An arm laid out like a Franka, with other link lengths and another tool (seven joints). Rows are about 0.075 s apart.
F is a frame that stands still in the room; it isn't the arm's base.
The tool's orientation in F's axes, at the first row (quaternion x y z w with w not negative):
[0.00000, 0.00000, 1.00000, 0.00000]
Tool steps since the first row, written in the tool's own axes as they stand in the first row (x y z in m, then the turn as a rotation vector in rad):
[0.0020, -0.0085, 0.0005, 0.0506, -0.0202, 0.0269]
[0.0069, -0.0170, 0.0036, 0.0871, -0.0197, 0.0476]
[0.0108, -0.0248, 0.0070, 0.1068, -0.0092, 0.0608]
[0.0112, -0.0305, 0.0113, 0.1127, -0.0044, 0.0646]
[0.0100, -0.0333, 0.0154, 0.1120, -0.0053, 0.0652]
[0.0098, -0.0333, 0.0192, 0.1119, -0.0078, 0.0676]
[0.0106, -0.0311, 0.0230, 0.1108, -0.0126, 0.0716]
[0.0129, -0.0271, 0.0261, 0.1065, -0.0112, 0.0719]
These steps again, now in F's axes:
[-0.0020, 0.0085, 0.0005, -0.0506, 0.0202, 0.0269]
[-0.0069, 0.0170, 0.0036, -0.0871, 0.0197, 0.0476]
[-0.0108, 0.0248, 0.0070, -0.1068, 0.0092, 0.0608]
[-0.0112, 0.0305, 0.0113, -0.1127, 0.0044, 0.0646]
[-0.0100, 0.0333, 0.0154, -0.1120, 0.0053, 0.0652]
[-0.0098, 0.0333, 0.0192, -0.1119, 0.0078, 0.0676]
[-0.0106, 0.0311, 0.0230, -0.1108, 0.0126, 0.0716]
[-0.0129, 0.0271, 0.0261, -0.1065, 0.0112, 0.0719]

